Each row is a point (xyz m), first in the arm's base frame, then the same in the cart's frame.
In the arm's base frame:
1: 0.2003 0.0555 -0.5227
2: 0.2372 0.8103 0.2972
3: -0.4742 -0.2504 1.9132
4: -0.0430 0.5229 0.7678
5: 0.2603 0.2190 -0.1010
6: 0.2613 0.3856 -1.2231
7: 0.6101 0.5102 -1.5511
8: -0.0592 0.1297 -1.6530
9: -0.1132 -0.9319 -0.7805
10: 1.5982 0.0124 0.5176
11: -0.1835 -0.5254 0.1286
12: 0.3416 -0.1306 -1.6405
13: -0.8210 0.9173 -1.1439
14: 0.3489 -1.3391 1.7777
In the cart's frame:
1: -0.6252 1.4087 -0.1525
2: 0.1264 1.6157 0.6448
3: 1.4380 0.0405 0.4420
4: 0.4823 1.1098 0.6395
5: -0.2155 1.4286 0.0474
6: -1.2739 1.8241 -0.0538
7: -1.4660 2.2596 -0.1890
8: -1.7775 1.5484 -0.2066
9: -0.9360 0.7028 -0.8907
10: 0.8347 2.2229 -0.6464
11: -0.1240 0.6144 -0.3167
12: -1.6171 1.7281 -0.6196
13: -1.5945 1.2171 0.9408
14: 1.6384 0.1590 -0.9096

